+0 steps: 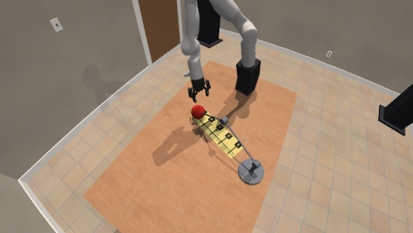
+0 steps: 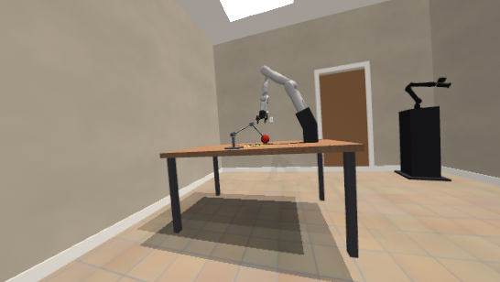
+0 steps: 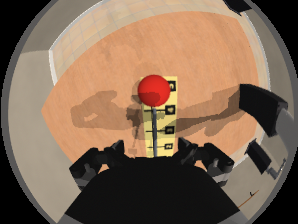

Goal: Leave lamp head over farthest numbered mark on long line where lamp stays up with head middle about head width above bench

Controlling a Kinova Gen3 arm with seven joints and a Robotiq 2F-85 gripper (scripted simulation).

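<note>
The yellow numbered strip lies 24 cm below my hand, 13 cm to the left of it and 2 cm behind it. Round my hand: grey round base 48 cm to the left, 21 cm below, 7 cm ahead.
</note>
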